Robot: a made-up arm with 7 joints.
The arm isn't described. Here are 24 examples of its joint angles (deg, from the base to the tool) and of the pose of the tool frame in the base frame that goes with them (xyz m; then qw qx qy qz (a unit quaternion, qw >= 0)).
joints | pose
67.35 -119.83 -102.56 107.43 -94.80 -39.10 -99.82 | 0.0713 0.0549 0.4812 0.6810 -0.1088 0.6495 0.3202
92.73 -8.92 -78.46 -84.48 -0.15 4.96 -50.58 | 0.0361 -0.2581 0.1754 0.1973 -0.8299 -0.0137 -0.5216
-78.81 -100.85 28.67 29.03 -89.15 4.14 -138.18 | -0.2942 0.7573 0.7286 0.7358 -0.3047 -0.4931 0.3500
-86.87 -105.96 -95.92 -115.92 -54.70 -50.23 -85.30 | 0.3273 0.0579 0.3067 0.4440 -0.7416 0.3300 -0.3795
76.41 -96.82 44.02 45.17 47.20 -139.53 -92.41 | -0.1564 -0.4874 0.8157 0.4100 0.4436 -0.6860 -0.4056
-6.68 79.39 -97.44 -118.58 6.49 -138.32 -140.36 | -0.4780 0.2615 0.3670 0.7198 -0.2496 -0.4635 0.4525
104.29 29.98 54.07 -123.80 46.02 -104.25 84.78 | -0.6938 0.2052 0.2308 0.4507 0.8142 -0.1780 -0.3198
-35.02 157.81 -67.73 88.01 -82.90 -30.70 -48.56 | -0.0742 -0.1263 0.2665 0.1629 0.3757 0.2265 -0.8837
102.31 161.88 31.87 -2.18 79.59 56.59 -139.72 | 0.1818 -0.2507 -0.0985 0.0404 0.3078 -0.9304 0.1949
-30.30 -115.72 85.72 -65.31 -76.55 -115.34 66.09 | 0.5507 0.6639 0.3365 0.3143 -0.5418 0.6875 -0.3674
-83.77 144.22 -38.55 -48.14 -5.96 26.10 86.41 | -0.3227 -0.1506 -0.1658 0.1556 -0.8899 -0.4285 0.0142
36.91 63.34 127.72 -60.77 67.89 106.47 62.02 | 0.0750 0.3600 0.0056 0.4190 0.3017 0.8302 -0.2101
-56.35 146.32 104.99 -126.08 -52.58 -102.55 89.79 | -0.7692 0.6631 0.0551 0.6798 -0.6850 -0.2132 -0.1523
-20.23 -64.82 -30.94 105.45 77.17 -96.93 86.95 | 0.2390 0.1170 0.1902 0.2850 -0.8802 0.3326 -0.1830
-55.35 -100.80 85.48 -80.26 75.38 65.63 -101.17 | 0.8578 0.4410 0.5357 0.6655 -0.4891 0.2571 -0.5017
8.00 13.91 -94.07 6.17 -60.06 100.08 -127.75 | 0.1467 -0.1831 0.2375 0.5458 -0.4491 0.5241 -0.4751
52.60 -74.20 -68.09 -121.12 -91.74 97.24 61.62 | -0.4752 -0.0761 0.7774 0.9228 -0.0776 0.0957 0.3650
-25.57 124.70 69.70 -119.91 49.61 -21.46 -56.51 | -0.7523 0.6195 -0.0106 0.1375 0.3195 -0.9212 0.1744
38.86 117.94 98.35 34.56 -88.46 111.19 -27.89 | 0.3637 0.4873 0.5143 0.0188 -0.5892 -0.4408 -0.6769
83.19 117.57 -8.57 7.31 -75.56 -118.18 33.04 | -0.1395 0.1027 0.4979 0.8324 0.5179 -0.0741 0.1826
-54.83 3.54 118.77 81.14 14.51 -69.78 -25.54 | 0.0742 -0.8051 0.7065 0.0275 0.4574 -0.2490 -0.8532
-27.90 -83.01 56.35 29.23 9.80 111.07 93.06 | 0.7169 -0.2813 0.4260 0.1205 0.5901 0.6911 -0.3997
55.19 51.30 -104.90 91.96 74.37 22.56 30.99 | -0.3562 0.2722 0.8601 0.8863 0.4162 -0.0878 -0.1829
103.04 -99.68 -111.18 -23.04 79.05 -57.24 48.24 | -0.3458 0.2699 0.4764 0.7644 -0.5662 0.1114 -0.2878
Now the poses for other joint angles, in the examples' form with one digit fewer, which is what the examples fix.
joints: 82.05 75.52 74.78 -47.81 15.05 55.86 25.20
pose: 0.415 0.626 -0.074 0.260 0.272 0.927 0.003
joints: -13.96 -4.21 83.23 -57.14 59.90 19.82 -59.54
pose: 0.074 -0.938 0.027 0.171 -0.255 0.532 -0.789
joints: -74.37 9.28 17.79 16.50 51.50 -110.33 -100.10
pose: 0.437 -0.338 0.420 0.652 0.729 0.091 -0.187
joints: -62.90 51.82 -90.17 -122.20 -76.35 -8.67 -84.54
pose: -0.219 0.235 0.415 0.200 -0.275 -0.872 -0.353
